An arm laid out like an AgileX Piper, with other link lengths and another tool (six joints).
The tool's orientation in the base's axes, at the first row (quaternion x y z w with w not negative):
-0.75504, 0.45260, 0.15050, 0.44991
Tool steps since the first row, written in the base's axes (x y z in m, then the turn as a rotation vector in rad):
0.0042, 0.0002, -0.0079, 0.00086, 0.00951, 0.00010
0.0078, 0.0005, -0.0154, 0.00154, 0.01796, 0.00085
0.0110, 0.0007, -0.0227, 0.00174, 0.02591, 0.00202
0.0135, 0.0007, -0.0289, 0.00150, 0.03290, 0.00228
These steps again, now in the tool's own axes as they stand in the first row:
0.0072, 0.0008, 0.0053, -0.00481, -0.00252, 0.00786
0.0137, 0.0019, 0.0103, -0.00954, -0.00505, 0.01446
0.0200, 0.0032, 0.0150, -0.01453, -0.00733, 0.02034
0.0253, 0.0045, 0.0189, -0.01866, -0.00857, 0.02585

